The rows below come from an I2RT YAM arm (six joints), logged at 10 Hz.
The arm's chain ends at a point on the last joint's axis. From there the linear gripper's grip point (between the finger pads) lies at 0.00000 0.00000 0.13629 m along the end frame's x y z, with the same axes.
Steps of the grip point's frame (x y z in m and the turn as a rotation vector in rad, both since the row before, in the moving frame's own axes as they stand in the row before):
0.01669, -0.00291, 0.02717, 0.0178, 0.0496, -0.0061
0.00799, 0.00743, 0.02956, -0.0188, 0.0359, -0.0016
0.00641, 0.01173, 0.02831, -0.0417, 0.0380, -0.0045
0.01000, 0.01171, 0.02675, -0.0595, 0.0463, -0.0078
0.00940, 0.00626, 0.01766, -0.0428, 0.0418, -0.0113
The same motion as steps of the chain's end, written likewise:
0.00994, -0.00046, 0.02736, 0.0178, 0.0496, -0.0061
0.00310, 0.00487, 0.02967, -0.0188, 0.0359, -0.0016
0.00122, 0.00606, 0.02853, -0.0417, 0.0380, -0.0045
0.00366, 0.00363, 0.02714, -0.0595, 0.0463, -0.0078
0.00367, 0.00046, 0.01790, -0.0428, 0.0418, -0.0113

